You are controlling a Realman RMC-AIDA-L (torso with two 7-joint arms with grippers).
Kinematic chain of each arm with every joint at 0, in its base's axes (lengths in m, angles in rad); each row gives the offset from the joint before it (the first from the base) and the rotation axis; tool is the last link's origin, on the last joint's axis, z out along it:
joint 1: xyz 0 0 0.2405 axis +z
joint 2: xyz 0 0 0 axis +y
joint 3: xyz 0 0 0.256 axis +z
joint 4: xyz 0 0 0 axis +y
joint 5: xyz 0 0 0.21 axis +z
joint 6: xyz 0 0 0 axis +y
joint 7: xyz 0 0 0.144 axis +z
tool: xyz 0 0 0
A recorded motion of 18 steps. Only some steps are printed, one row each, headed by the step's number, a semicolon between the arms.
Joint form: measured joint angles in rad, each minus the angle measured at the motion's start. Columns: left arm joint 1, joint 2, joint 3, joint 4, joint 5, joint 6, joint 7; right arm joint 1, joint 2, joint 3, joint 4, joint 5, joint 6, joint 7.
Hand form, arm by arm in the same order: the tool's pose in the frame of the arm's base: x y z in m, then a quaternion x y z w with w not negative. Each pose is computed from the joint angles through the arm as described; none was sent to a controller.
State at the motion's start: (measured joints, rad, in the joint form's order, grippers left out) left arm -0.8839 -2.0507 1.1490 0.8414 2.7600 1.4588 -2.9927; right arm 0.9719 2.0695 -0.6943 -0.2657 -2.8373 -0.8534 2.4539
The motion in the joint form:
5: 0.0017 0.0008 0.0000 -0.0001 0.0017 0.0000 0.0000; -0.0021 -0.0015 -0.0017 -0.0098 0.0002 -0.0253 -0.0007
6: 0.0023 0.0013 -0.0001 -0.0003 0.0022 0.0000 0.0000; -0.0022 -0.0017 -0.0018 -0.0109 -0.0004 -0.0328 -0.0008
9: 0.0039 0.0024 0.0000 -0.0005 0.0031 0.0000 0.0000; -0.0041 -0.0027 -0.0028 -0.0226 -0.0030 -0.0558 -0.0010
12: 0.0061 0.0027 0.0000 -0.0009 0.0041 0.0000 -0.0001; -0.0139 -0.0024 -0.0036 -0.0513 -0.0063 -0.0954 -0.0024
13: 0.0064 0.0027 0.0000 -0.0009 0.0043 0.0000 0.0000; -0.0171 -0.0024 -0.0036 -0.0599 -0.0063 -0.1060 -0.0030
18: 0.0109 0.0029 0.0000 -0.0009 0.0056 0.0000 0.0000; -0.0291 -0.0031 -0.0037 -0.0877 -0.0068 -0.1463 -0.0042
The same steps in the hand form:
5: -0.2075 0.4011 -0.0066 -0.75869 -0.58814 0.18045 0.21427; 0.2655 0.4100 -0.0659 -0.81412 0.52552 -0.09141 0.22953
6: -0.2079 0.4011 -0.0063 -0.75836 -0.58839 0.18072 0.21456; 0.2653 0.4093 -0.0659 -0.81448 0.52600 -0.09261 0.22665
9: -0.2089 0.4010 -0.0058 -0.75763 -0.58891 0.18132 0.21518; 0.2648 0.4085 -0.0642 -0.81563 0.52596 -0.09540 0.22136
12: -0.2100 0.4005 -0.0056 -0.75675 -0.58977 0.18202 0.21534; 0.2654 0.4069 -0.0603 -0.81655 0.52691 -0.09854 0.21426
13: -0.2101 0.4005 -0.0056 -0.75667 -0.58982 0.18214 0.21537; 0.2656 0.4065 -0.0590 -0.81664 0.52736 -0.09884 0.21265
18: -0.2121 0.3996 -0.0054 -0.75521 -0.59137 0.18309 0.21546; 0.2670 0.4041 -0.0549 -0.81643 0.53027 -0.10110 0.20501

